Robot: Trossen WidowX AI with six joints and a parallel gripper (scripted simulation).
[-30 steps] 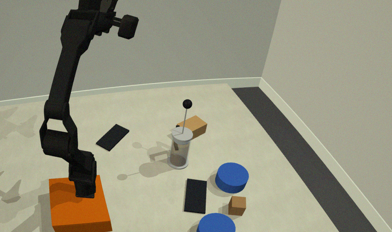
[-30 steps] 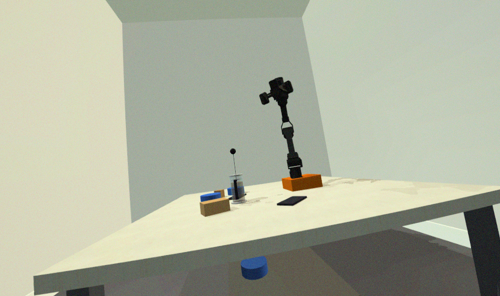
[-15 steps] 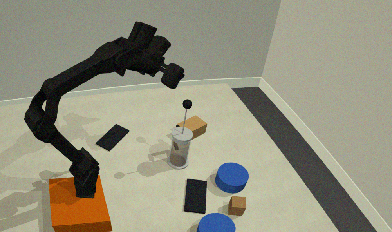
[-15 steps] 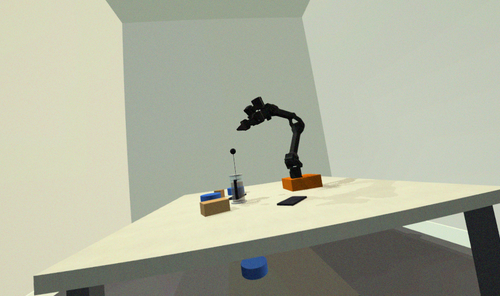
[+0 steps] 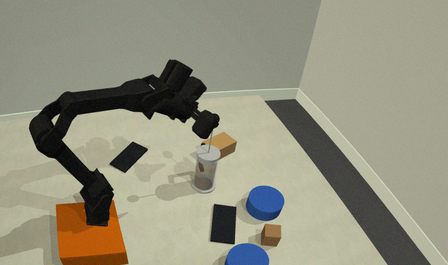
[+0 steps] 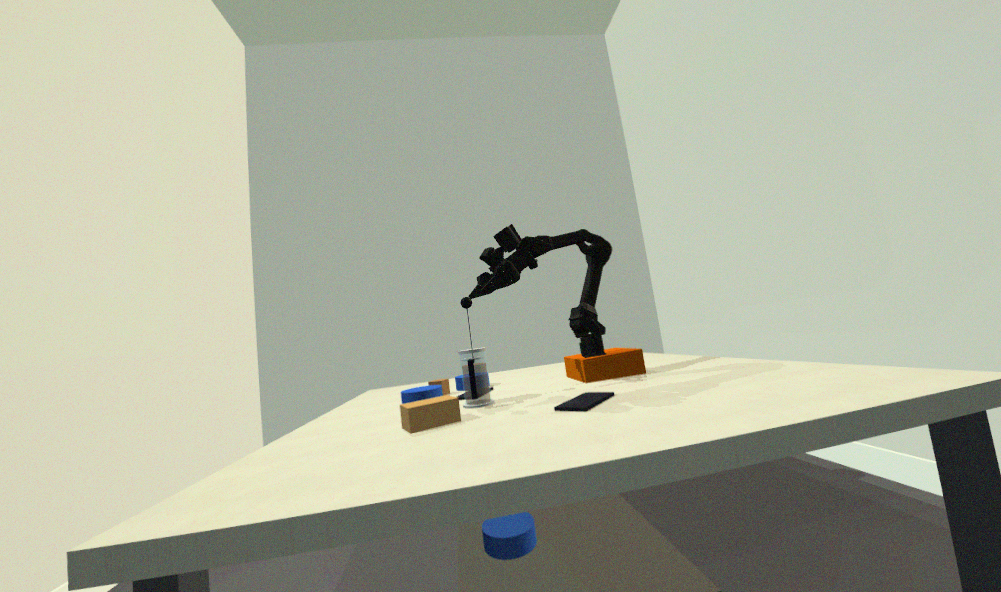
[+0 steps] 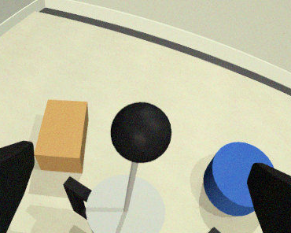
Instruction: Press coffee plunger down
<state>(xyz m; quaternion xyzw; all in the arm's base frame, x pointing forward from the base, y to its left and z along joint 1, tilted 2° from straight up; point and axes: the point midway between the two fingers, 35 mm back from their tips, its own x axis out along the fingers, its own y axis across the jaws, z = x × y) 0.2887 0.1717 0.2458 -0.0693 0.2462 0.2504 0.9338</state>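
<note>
The coffee press lies 16 cm below my gripper tip, 3 cm to the left of it and 2 cm ahead of it. The rest, counted from my gripper tip: tan box: 26 cm below, 18 cm to the left, 10 cm ahead; then small tan cube: 26 cm below, 24 cm to the right, 19 cm ahead.
</note>
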